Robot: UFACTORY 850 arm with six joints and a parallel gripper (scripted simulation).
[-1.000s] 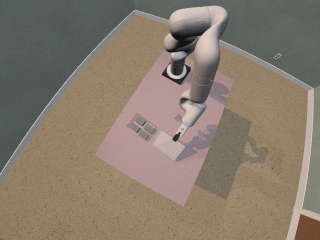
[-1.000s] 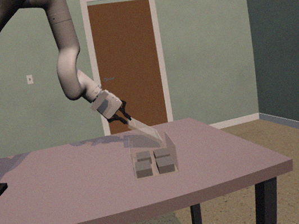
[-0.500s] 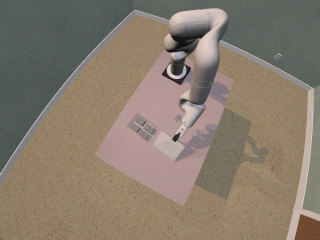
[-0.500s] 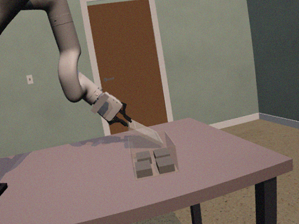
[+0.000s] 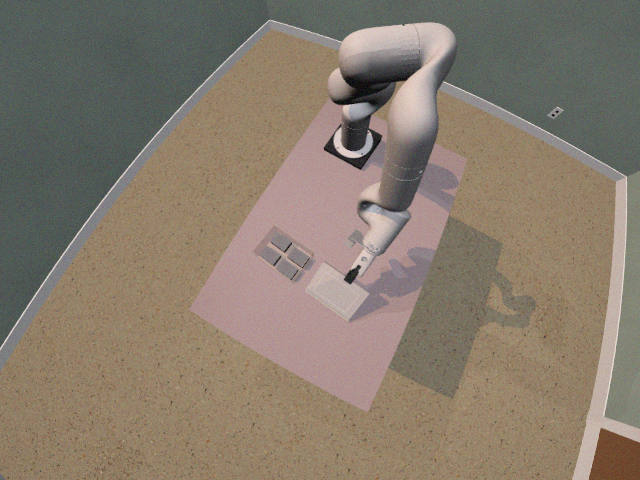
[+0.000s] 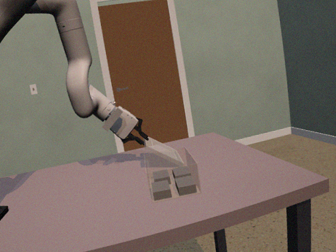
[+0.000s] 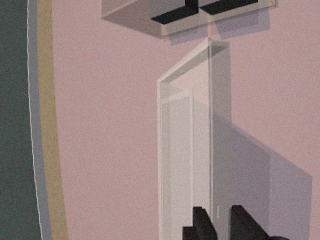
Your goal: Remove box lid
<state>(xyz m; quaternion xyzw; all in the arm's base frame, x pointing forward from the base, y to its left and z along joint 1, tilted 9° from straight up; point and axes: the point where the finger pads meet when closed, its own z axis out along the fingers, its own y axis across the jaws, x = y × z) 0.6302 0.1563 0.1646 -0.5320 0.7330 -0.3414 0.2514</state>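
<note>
My gripper is now 6 cm short of the see-through lid, 3 cm to the left of it and 5 cm above it. Also, from my hand: clear plastic box (2 cm behind, 27 cm to the right, 7 cm below).
</note>
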